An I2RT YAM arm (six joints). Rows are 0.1 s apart.
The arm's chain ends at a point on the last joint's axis. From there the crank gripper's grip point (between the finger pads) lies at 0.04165 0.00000 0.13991 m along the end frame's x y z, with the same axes.
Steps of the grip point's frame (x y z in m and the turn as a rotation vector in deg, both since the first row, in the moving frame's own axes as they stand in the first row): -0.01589, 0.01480, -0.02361, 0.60, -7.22, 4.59; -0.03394, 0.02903, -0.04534, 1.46, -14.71, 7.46; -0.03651, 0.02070, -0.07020, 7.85, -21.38, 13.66; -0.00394, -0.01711, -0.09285, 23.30, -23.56, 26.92; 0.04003, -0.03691, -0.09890, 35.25, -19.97, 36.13; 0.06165, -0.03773, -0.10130, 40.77, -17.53, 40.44
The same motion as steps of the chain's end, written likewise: 0.00208, 0.01367, -0.02774, 0.60, -7.22, 4.59; 0.00297, 0.02966, -0.05133, 1.46, -14.71, 7.46; 0.01561, 0.03677, -0.07500, 7.85, -21.38, 13.66; 0.04340, 0.03308, -0.08990, 23.30, -23.56, 26.92; 0.06668, 0.03275, -0.08640, 35.25, -19.97, 36.13; 0.07624, 0.03818, -0.08311, 40.77, -17.53, 40.44
